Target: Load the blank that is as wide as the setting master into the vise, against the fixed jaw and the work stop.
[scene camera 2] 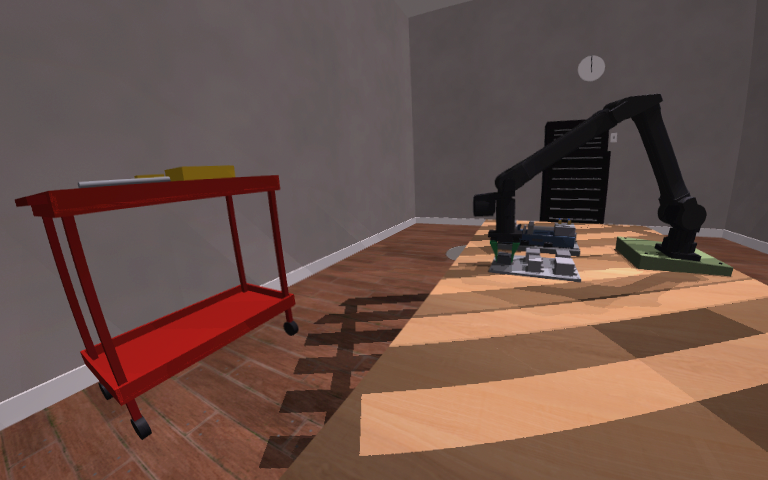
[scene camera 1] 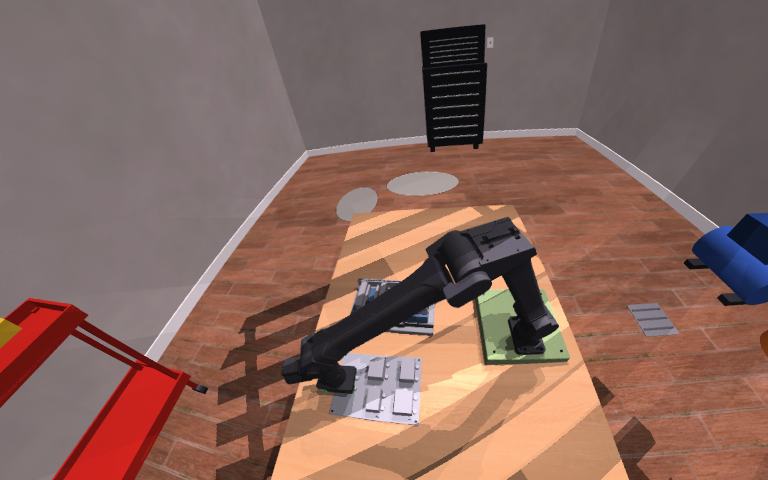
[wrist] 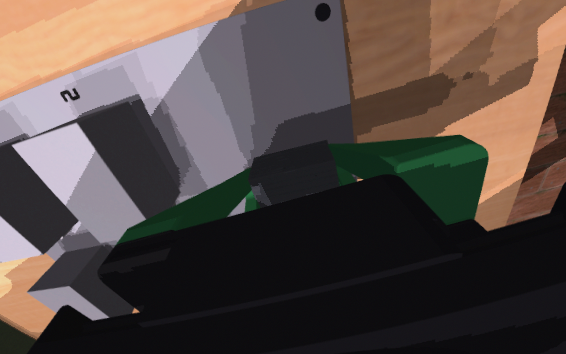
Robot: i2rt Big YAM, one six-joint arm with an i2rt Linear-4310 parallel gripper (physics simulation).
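My gripper has green fingers and is shut on a small dark grey blank at the left edge of the grey blank plate. The blank is at or just above the plate; I cannot tell which. Several other grey blanks stand on the plate, and one blank shows at the left of the wrist view. The blue vise sits on its own plate behind, mostly hidden by the arm in scene camera 1.
The arm's base stands on a green mat at the table's right. A red cart stands on the floor to the left. A black tool cabinet is at the back wall.
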